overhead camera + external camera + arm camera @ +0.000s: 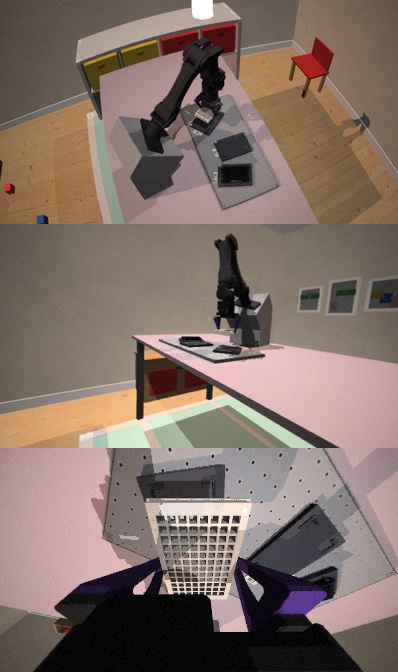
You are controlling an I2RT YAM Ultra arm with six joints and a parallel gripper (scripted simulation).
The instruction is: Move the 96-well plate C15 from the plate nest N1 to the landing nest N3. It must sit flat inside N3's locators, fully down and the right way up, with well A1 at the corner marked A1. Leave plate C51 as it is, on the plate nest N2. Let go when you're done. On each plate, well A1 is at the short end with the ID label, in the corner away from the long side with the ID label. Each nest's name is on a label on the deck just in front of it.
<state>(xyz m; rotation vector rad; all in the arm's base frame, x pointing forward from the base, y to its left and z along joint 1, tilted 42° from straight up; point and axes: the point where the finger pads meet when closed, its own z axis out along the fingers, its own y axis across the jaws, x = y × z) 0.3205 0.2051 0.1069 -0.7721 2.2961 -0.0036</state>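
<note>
Right now my hand is 180 mm to the left of the dark landing nest N3, 100 mm short of it and 90 mm above it. Also, from my hand: dark plate nest N1: 90 mm below, 20 mm to the left; deck label: 100 mm below, 70 mm behind, 60 mm to the right; white 96-well plate C15: right at my hand.
</note>
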